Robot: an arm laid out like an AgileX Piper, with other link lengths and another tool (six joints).
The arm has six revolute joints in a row. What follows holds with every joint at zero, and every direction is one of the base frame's.
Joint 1 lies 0.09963 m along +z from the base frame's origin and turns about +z.
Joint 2 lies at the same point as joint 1 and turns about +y.
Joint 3 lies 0.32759 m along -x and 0.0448 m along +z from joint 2 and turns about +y.
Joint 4 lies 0.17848 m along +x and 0.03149 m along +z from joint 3 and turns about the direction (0.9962, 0, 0.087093).
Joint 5 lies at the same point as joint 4 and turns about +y.
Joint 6 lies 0.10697 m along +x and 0.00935 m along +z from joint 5 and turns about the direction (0.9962, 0, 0.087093).
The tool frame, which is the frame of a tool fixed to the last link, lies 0.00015 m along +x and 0.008 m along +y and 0.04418 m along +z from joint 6; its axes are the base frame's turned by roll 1.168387, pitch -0.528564 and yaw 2.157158 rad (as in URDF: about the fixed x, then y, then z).
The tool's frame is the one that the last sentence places.
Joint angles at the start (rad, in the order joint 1, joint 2, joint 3, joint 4, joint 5, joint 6):
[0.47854 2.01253 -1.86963 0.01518 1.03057 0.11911]
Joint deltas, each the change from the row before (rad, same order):
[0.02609 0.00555 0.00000 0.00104 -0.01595 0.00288]
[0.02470 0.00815 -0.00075 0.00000 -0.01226 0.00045]
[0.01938 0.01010 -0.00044 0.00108 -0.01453 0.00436]
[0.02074 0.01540 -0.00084 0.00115 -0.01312 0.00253]
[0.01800 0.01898 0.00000 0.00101 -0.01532 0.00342]
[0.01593 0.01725 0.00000 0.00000 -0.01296 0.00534]
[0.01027 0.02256 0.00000 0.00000 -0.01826 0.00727]
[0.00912 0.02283 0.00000 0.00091 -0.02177 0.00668]
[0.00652 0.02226 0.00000 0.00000 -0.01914 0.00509]
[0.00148 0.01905 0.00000 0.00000 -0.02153 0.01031]
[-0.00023 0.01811 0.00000 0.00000 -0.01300 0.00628]
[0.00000 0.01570 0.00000 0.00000 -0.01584 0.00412]
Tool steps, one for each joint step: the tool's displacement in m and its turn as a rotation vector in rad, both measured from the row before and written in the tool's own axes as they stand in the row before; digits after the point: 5 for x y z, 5 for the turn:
[0.00757 -0.00724 0.00593 0.01017 0.01637 -0.01678]
[0.00637 -0.00717 0.00682 0.01361 0.01152 -0.01694]
[0.00444 -0.00533 0.00695 0.00859 0.01044 -0.00908]
[0.00346 -0.00623 0.00942 0.01438 0.00646 -0.00949]
[0.00168 -0.00549 0.01066 0.01341 0.00380 -0.00632]
[0.00115 -0.00495 0.00958 0.01127 0.00201 -0.00390]
[-0.00158 -0.00291 0.01096 0.00641 0.00005 0.00150]
[-0.00174 -0.00250 0.01087 0.00403 0.00243 0.00143]
[-0.00274 -0.00196 0.01021 0.00397 -0.00040 0.00156]
[-0.00336 0.00027 0.00798 -0.00525 0.00208 0.00780]
[-0.00439 0.00004 0.00737 -0.00001 -0.00396 0.00750]
[-0.00334 0.00021 0.00639 -0.00211 -0.00004 0.00382]

